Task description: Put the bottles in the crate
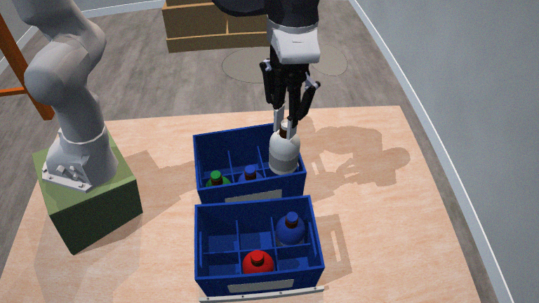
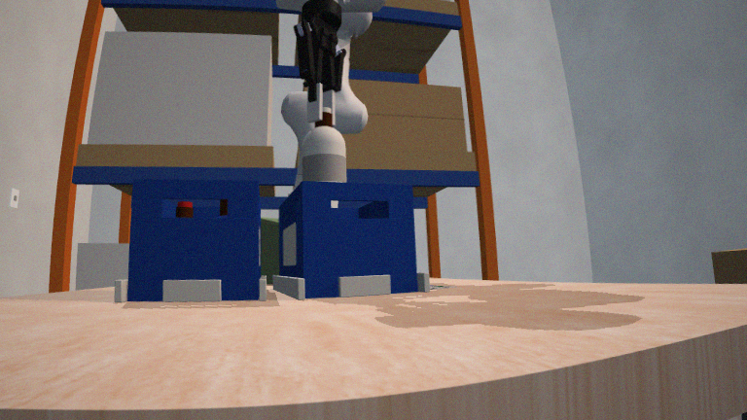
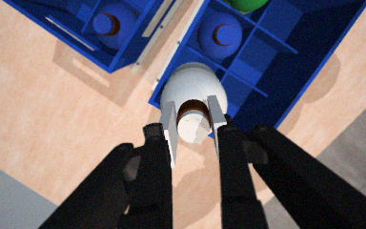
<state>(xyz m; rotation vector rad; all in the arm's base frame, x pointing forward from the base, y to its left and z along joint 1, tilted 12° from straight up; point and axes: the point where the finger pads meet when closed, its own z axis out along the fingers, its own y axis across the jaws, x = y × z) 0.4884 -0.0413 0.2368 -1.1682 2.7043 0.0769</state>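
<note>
My hand is 80 mm above the white bottle. Also, from my hand: red bottle: 240 mm to the right, 230 mm below, 80 mm behind; then green-labelled bottle: 230 mm below, 170 mm behind, 20 mm to the right; then blue bottle: 230 mm below, 150 mm to the right, 10 mm ahead.
</note>
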